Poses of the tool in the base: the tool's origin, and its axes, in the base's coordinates. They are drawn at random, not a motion.
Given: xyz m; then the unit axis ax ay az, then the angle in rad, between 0 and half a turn.
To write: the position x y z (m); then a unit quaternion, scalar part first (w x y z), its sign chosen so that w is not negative. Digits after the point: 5 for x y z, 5 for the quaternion.
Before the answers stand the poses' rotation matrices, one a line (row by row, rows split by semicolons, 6 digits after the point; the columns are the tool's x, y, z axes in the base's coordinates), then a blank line. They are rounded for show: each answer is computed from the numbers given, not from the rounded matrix.
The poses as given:
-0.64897 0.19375 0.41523 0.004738 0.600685 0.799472 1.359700
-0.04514 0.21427 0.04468 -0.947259 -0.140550 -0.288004 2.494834
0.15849 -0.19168 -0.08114 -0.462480 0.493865 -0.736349 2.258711
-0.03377 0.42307 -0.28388 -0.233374 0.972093 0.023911 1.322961
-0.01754 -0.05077 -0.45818 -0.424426 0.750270 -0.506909 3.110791
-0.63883 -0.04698 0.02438 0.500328 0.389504 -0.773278 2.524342
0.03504 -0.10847 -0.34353 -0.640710 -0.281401 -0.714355 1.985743
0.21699 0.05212 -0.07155 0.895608 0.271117 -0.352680 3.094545
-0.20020 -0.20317 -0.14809 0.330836 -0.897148 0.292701 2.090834
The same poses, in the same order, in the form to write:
0.209550 -0.779475 0.590345; 0.783975 0.494751 0.374974; -0.584357 0.384240 0.714764
0.815340 0.412938 0.405836; 0.065834 -0.762522 0.643604; 0.575227 -0.498038 -0.648900
-0.285237 0.195461 0.938315; -0.942304 -0.236164 -0.237254; 0.175223 -0.951852 0.251546
0.286409 -0.194391 0.938180; -0.148030 0.958465 0.243785; -0.946603 -0.208702 0.245737
-0.639336 -0.621106 0.453295; -0.652329 0.126018 -0.747386; 0.407083 -0.773528 -0.485734
-0.361009 0.801368 -0.476950; -0.093771 -0.540041 -0.836398; -0.927836 -0.257223 0.270105
0.172862 0.906715 0.384690; -0.400752 -0.292031 0.868398; 0.899731 -0.304278 0.312887
0.604444 0.501946 -0.618625; 0.468773 -0.851966 -0.233250; -0.644126 -0.149008 -0.750265
-0.333072 -0.698303 -0.633590; -0.190291 0.707913 -0.680183; 0.923500 -0.105984 -0.368667

-0.64897 0.19375 0.41523 0.77767 0.00298 0.37764 0.50261
-0.04514 0.21427 0.04468 0.31777 -0.89816 -0.13326 -0.27308
0.15849 -0.19168 -0.08114 0.42724 -0.41815 0.44652 -0.66576
-0.03377 0.42307 -0.28388 0.78908 -0.14336 0.59714 0.01469
-0.01754 -0.05077 -0.45818 0.01540 -0.42438 0.75018 -0.50685
-0.63883 -0.04698 0.02438 0.30375 0.47669 0.37110 -0.73674
0.03504 -0.10847 -0.34353 0.54629 -0.53666 -0.23570 -0.59834
0.21699 0.05212 -0.07155 0.02352 0.89536 0.27104 -0.35258
-0.20020 -0.20317 -0.14809 0.50154 0.28622 -0.77615 0.25323

